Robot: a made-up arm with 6 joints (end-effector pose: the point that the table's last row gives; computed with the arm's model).
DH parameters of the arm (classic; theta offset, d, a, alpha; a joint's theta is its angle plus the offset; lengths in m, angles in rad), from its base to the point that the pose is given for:
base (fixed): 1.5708 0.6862 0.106 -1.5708
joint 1: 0 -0.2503 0.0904 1.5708
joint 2: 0 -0.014 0.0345 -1.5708
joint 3: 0 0.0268 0.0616 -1.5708
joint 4: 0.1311 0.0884 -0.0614 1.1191
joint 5: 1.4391 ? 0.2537 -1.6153
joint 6: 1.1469 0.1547 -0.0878 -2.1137
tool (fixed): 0.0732 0.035 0 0
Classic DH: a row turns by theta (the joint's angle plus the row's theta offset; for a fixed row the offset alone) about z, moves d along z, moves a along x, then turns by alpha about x.
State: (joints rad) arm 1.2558 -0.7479 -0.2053 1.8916 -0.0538 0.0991
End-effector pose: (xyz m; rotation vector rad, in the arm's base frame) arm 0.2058 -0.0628 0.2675 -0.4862 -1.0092 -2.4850
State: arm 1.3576 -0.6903 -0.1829 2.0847 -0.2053 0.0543
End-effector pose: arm 0.2142 -0.1162 0.3013 -0.4236 -1.3166 -2.4110
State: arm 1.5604 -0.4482 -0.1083 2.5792 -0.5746 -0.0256
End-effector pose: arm 0.1930 -0.2013 0.4184 -0.4393 -2.0058 -2.0530
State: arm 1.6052 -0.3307 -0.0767 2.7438 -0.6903 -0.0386
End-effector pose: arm 0.1763 -0.2116 0.4609 -0.4955 -2.1885 -1.8939
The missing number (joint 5, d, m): -0.0461
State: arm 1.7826 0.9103 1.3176 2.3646 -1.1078 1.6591
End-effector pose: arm 0.4971 0.1861 0.7523 0.7402 -2.7103 1.4019
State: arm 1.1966 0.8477 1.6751 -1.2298 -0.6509 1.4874
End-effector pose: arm 0.5112 -0.1200 0.7837 -1.2302 0.5684 1.9391
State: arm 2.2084 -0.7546 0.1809 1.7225 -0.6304 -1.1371
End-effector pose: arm 0.1015 -0.1469 0.7468 -1.1433 -1.2905 -0.9712
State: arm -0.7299 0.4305 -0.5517 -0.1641 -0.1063 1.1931
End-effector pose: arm 0.2531 0.5774 0.6009 1.1278 -0.8994 -0.5118
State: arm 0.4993 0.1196 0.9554 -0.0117 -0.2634 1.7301
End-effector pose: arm 0.4081 -0.1866 0.5773 -1.0449 -1.7962 0.7472
